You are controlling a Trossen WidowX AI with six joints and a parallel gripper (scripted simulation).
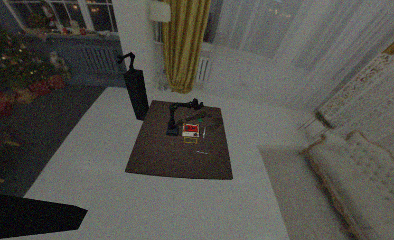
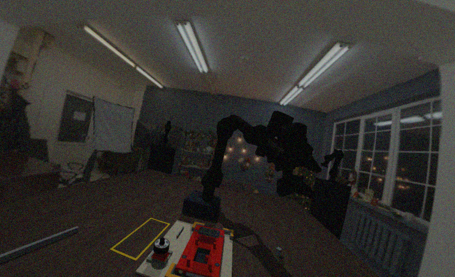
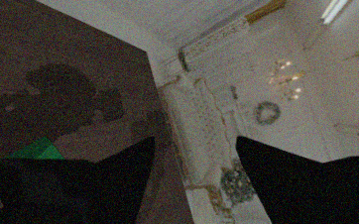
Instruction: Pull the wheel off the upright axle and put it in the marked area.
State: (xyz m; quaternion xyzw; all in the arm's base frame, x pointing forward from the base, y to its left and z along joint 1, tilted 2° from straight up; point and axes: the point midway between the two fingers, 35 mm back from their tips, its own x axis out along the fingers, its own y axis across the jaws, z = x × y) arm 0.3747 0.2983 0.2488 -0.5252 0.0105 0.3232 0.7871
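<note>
My gripper tip is 320 mm to the left of the wheel, 250 mm above it and 30 mm past it. The rest, counted from my gripper tip: upright axle (310 mm to the right, 260 mm below, 30 mm behind); small grey piece (280 mm below, 200 mm behind, 20 mm to the left); long grey bar (580 mm to the right, 290 mm below, 100 mm ahead).
</note>
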